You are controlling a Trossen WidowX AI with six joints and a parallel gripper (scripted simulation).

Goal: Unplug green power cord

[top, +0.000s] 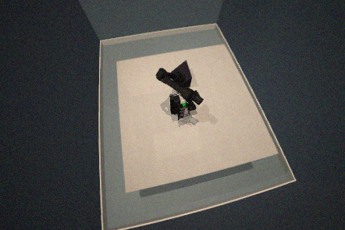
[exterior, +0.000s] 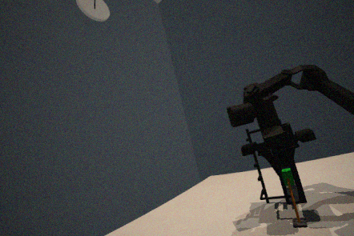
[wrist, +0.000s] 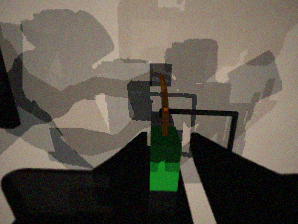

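My gripper tip is 10 mm short of the green plug, 50 mm to the left of it and 10 mm above it.
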